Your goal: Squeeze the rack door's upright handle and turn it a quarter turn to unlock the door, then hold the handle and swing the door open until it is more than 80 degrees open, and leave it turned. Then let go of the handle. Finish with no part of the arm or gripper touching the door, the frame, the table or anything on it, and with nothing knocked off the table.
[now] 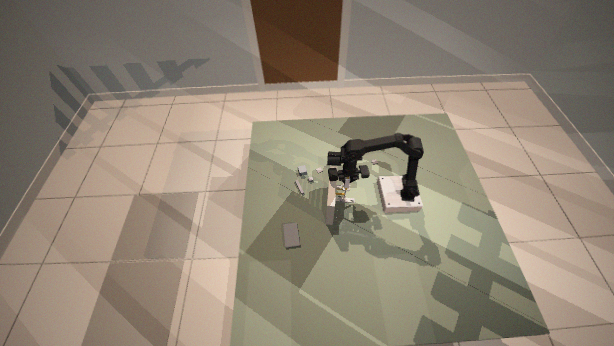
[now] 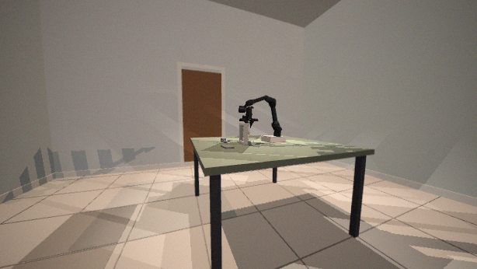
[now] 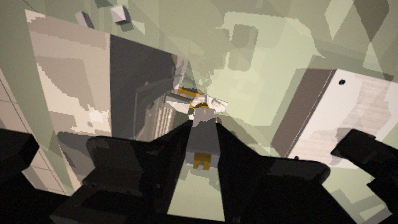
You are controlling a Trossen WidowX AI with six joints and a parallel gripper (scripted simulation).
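The door handle lies 30 mm below my gripper tip and 10 mm to the left of it. Also, from my gripper tip: flat grey slab 250 mm ahead, 240 mm to the left, 130 mm below; then grey block 240 mm ahead, 140 mm to the right, 120 mm below; then short bar 250 mm ahead, 130 mm below, 40 mm to the right.
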